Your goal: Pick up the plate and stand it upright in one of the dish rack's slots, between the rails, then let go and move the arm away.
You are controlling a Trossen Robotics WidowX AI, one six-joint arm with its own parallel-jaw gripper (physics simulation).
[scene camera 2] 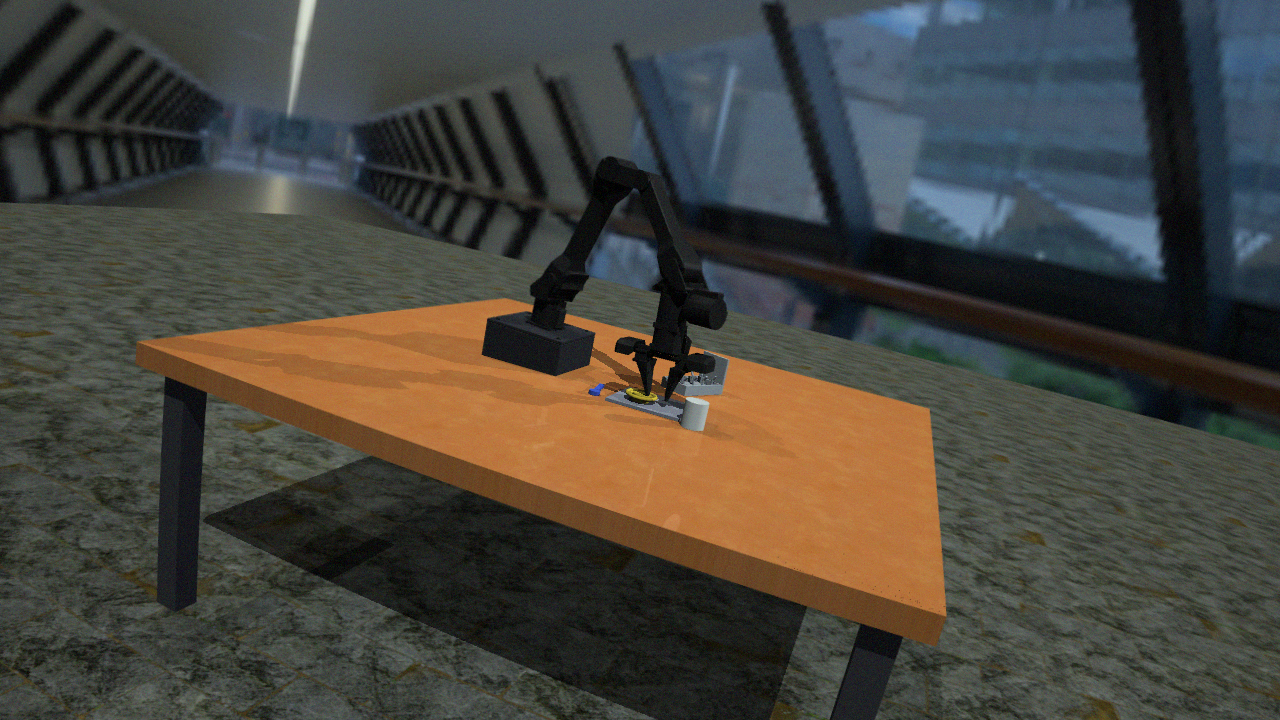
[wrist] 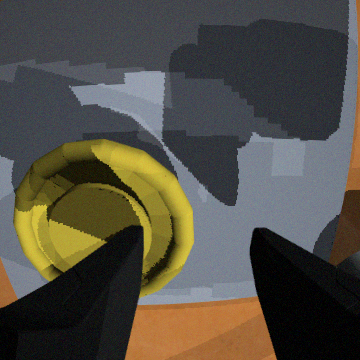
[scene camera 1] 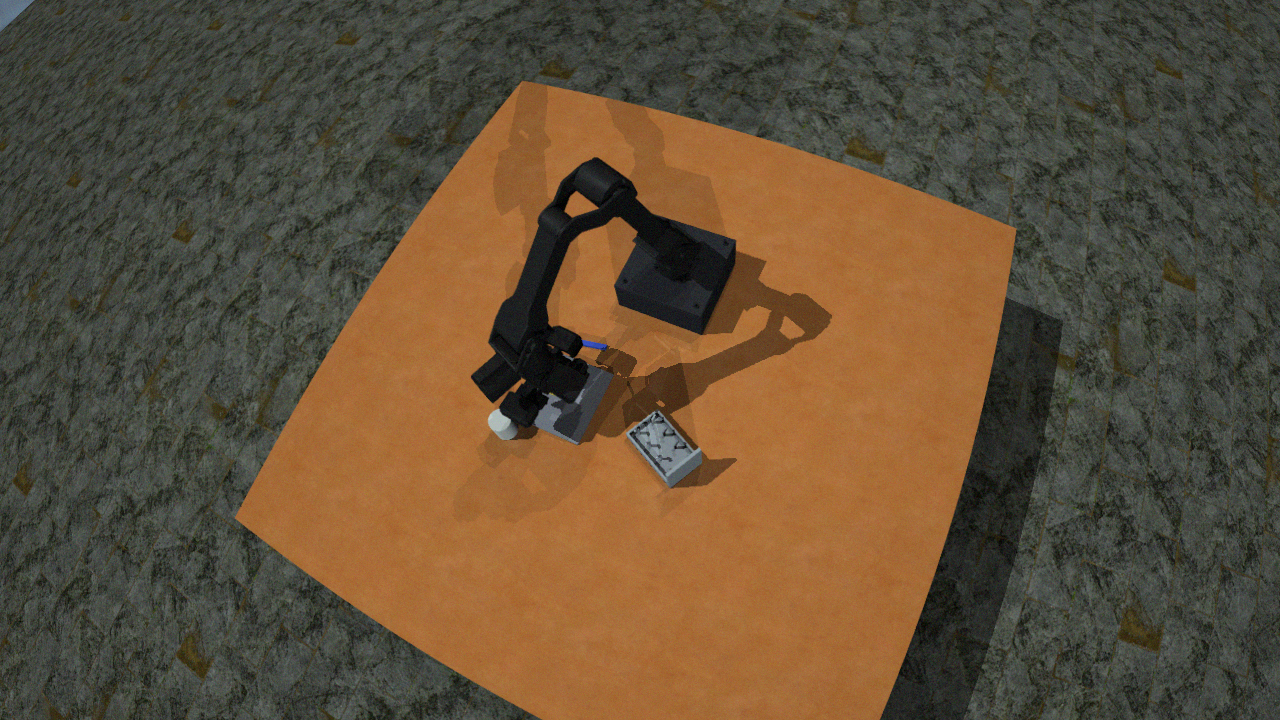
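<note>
The yellow round plate [scene camera 2: 632, 394] [wrist: 95, 215] lies flat on a grey board [scene camera 1: 586, 413] [wrist: 300, 215]. In scene camera 1 the arm hides the plate. My gripper [scene camera 2: 657, 396] [wrist: 197, 239] points down low over the board, its fingers partly open with nothing gripped. In the wrist view the left fingertip overlaps the plate's inner area and the right fingertip is past its rim, over the bare board; the near rim shows between them. Contact with the plate cannot be told. The light grey dish rack [scene camera 1: 687, 466] [scene camera 2: 703, 390] stands apart from the board, with no plate in it.
A white cylinder [scene camera 1: 503, 425] [scene camera 2: 694, 415] stands beside the board's edge, close to the gripper. A small blue object [scene camera 1: 594, 344] [scene camera 2: 597, 390] lies on the orange table [scene camera 1: 760, 555] [scene camera 2: 537, 456] near the board, on the side towards the arm's dark base [scene camera 1: 666, 300] [scene camera 2: 537, 344].
</note>
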